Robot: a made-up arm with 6 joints.
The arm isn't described. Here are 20 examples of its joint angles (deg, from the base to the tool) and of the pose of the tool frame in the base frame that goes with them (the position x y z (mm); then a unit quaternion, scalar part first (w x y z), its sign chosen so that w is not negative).
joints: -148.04 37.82 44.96 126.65 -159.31 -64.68
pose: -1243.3 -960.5 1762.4 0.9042 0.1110 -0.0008 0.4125
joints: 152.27 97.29 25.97 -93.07 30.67 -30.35
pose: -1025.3 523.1 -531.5 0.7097 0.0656 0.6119 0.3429
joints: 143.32 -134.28 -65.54 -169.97 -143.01 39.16
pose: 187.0 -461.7 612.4 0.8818 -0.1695 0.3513 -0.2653
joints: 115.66 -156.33 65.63 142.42 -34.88 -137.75
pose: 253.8 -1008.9 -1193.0 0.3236 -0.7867 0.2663 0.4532
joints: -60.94 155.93 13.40 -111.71 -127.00 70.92
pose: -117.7 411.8 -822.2 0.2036 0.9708 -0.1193 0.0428
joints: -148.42 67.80 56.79 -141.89 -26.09 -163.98
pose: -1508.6 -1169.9 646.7 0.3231 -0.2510 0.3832 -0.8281
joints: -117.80 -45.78 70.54 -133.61 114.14 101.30
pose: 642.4 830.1 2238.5 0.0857 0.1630 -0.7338 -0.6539
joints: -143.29 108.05 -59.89 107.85 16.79 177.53
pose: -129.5 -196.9 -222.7 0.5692 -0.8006 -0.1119 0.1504
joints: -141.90 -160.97 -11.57 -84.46 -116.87 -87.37
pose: 783.9 646.8 192.3 0.7420 0.2302 -0.0883 -0.6234
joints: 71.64 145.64 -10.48 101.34 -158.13 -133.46
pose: -80.4 -78.5 -967.9 0.5246 -0.7324 -0.4239 0.0929
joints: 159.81 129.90 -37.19 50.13 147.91 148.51
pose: 46.6 162.2 -558.0 0.0778 0.0188 0.7620 -0.6427
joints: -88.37 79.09 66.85 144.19 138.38 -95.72
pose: 270.3 -2013.1 726.2 0.7674 0.3055 0.3984 0.3988
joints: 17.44 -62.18 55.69 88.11 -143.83 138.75
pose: -1567.3 -501.5 1762.7 0.6698 -0.5727 0.4677 0.0681
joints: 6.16 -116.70 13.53 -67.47 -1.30 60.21
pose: -1382.2 -250.4 909.7 0.4205 0.0659 -0.9009 0.0844
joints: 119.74 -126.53 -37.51 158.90 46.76 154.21
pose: 271.4 -968.8 807.4 0.2296 0.4025 0.0807 0.8825
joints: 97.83 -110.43 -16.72 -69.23 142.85 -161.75
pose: 209.4 -839.3 1094.7 0.8870 -0.0633 0.4572 -0.0146
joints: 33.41 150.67 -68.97 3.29 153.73 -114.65
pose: 6.4 -309.8 155.4 0.5428 0.6074 0.4858 -0.3169
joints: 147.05 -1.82 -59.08 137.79 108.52 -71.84
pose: -614.5 166.5 1002.1 0.7128 0.3723 -0.2112 -0.5556
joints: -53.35 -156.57 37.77 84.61 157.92 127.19
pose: -773.6 998.4 -945.2 0.8670 -0.4111 0.0205 -0.2809
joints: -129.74 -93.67 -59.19 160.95 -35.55 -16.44
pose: 453.3 157.0 1073.8 0.3887 0.4013 -0.6686 0.4908
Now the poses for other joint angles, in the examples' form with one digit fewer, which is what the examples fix.
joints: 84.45 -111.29 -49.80 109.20 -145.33 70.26
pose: -166 -810 1073 0.628 -0.589 0.509 -0.005
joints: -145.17 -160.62 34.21 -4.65 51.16 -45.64
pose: 883 933 -708 0.192 -0.782 -0.036 0.591
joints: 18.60 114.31 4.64 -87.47 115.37 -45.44
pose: 443 137 -672 0.851 0.079 -0.271 -0.444
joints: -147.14 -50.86 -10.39 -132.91 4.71 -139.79
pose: 137 -125 1708 0.035 0.386 -0.560 0.732
